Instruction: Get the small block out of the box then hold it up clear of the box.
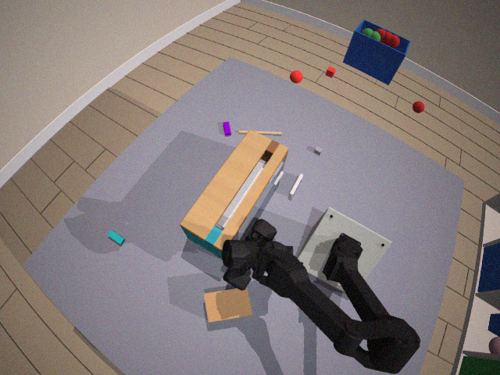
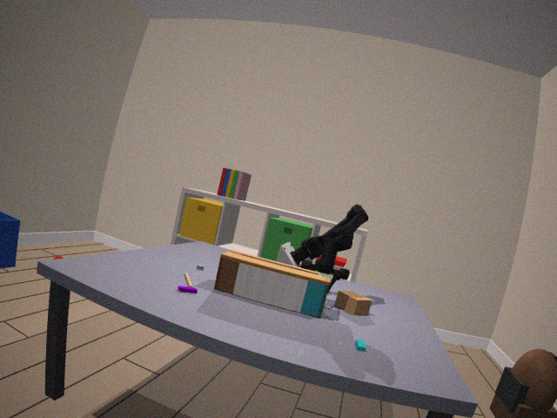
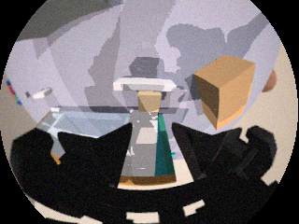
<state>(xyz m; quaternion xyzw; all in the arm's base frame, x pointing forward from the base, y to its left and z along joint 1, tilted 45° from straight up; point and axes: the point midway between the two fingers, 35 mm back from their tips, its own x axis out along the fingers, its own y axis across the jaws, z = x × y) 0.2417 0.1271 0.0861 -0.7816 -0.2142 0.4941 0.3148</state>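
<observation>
My gripper tip is 20 mm past the small tan block and 40 mm above it. From my gripper tip the other things lie so: long box (60 mm ahead, 160 mm to the right, 10 mm above); tan box (50 mm behind, 140 mm to the left, 30 mm below); cyan block (370 mm ahead, 170 mm to the left, 50 mm below).
</observation>
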